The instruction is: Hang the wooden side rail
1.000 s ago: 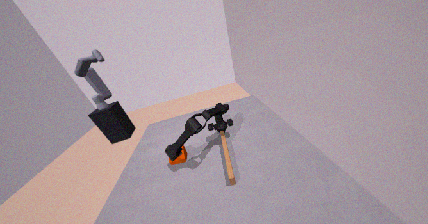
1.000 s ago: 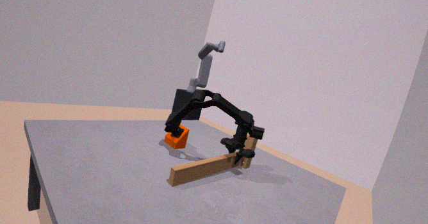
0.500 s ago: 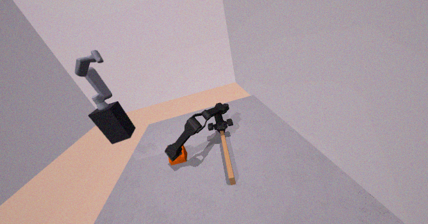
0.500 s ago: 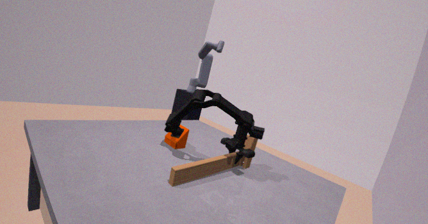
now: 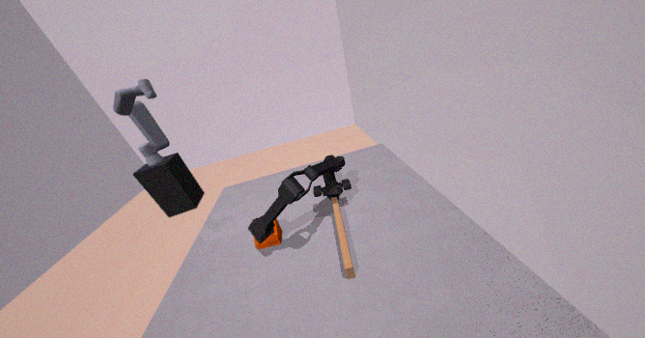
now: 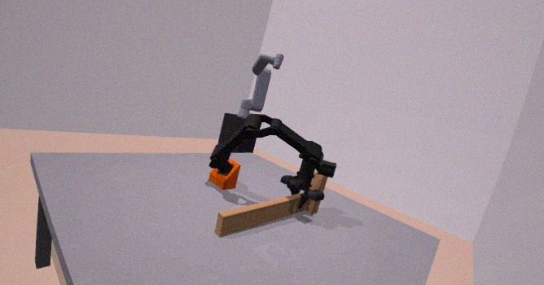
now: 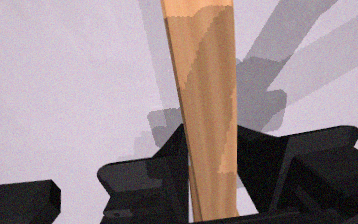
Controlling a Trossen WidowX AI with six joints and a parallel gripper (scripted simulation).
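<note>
The wooden headboard post lies 20 mm ahead of my gripper tip, 120 mm to the left of it and 40 mm above it.
</note>
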